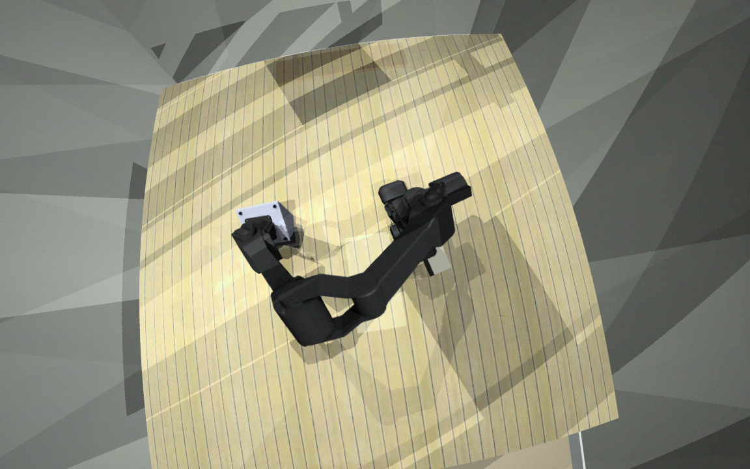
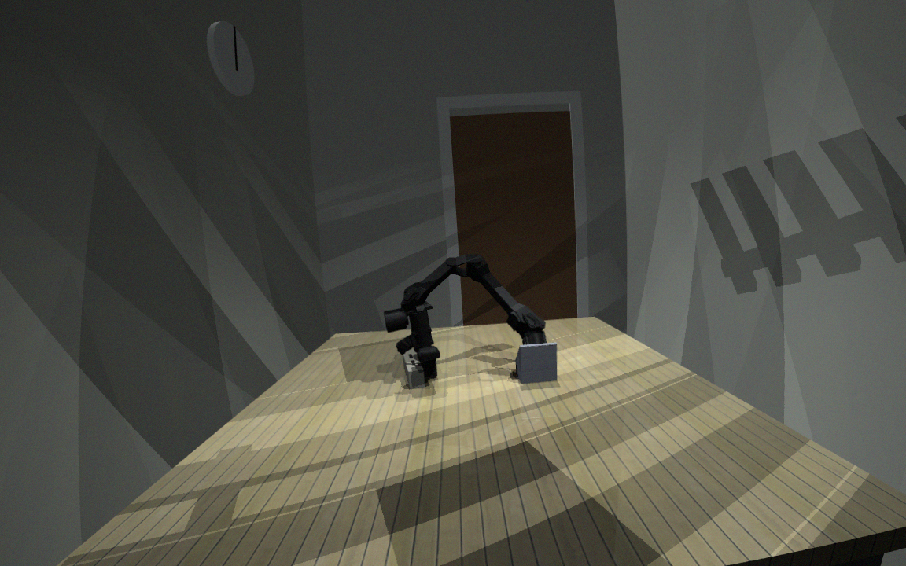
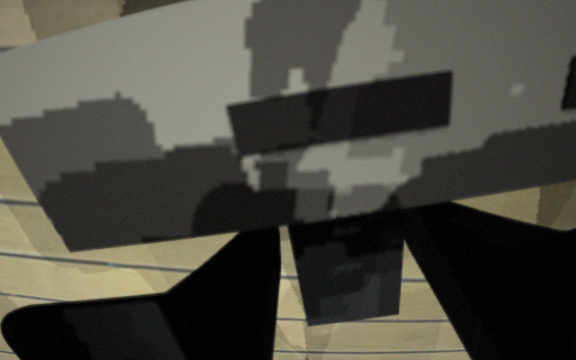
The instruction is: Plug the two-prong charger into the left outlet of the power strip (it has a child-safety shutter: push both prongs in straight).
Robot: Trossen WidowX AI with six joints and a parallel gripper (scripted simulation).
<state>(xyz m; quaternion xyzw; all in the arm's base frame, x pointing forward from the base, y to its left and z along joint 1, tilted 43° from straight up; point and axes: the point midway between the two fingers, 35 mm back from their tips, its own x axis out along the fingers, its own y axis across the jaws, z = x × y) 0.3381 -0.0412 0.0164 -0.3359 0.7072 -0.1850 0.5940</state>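
The two-prong charger lies 20 mm ahead of my gripper tip and 10 mm above it.
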